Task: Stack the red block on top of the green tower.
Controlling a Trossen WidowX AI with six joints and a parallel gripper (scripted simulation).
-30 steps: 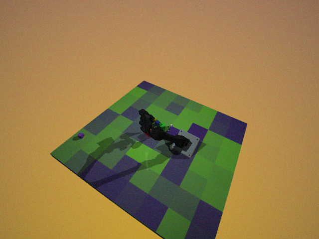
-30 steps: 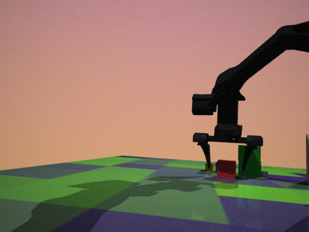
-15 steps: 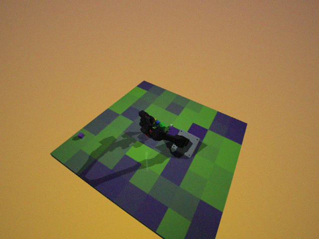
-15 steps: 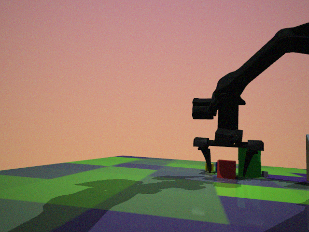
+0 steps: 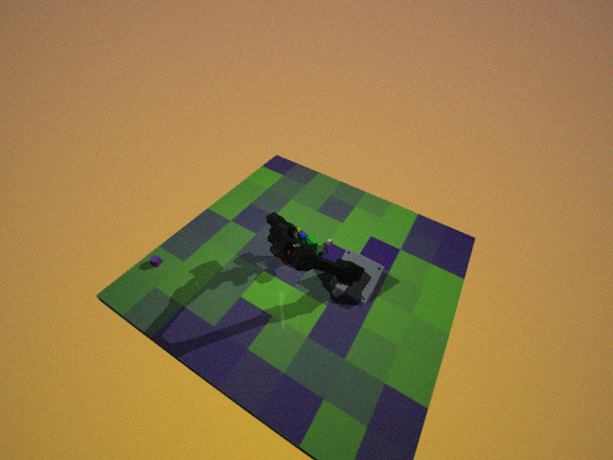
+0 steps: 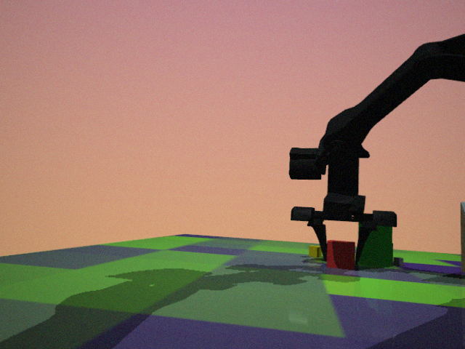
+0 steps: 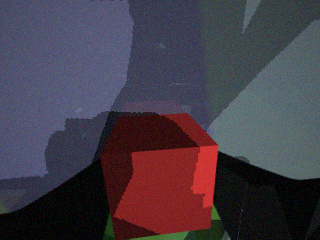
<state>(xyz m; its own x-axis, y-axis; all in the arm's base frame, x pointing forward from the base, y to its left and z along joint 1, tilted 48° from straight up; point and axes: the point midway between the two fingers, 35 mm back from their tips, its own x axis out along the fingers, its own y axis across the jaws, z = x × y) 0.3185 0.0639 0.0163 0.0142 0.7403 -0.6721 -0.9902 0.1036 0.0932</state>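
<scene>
Now: the blue block 15 cm to the right of my gripper tip and 1 cm above it. From my gripper tip the other things lie so: small yellow block 17 cm to the right, 4 cm ahead; purple block 45 cm ahead, 36 cm to the left, 1 cm above; red block 2 cm above.
</scene>
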